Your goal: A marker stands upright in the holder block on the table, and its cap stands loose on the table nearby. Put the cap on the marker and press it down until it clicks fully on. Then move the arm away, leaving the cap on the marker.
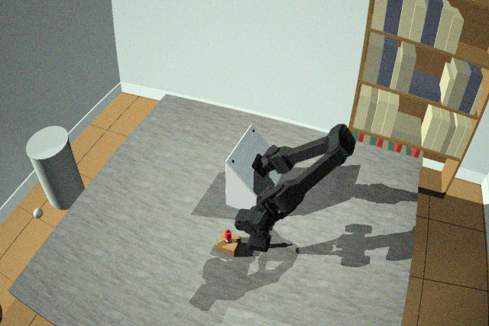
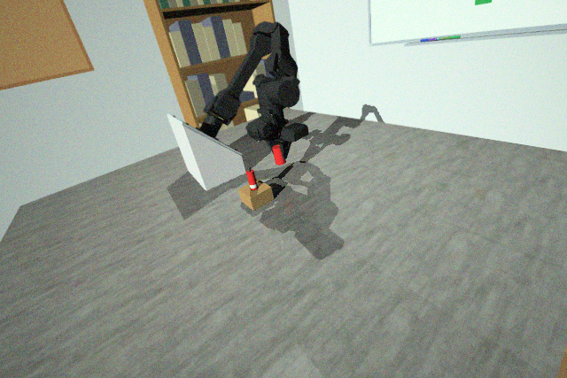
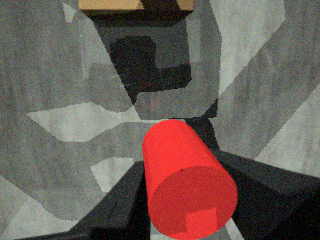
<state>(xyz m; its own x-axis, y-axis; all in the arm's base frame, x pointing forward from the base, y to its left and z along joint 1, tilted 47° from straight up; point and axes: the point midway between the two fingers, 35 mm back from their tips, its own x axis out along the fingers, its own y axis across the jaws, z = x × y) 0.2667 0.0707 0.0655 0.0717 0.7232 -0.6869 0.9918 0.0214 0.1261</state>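
The holder block lies 11 cm to the right of my gripper tip, 6 cm below it and 1 cm ahead of it. Round my gripper tip: red cap 1 cm above.
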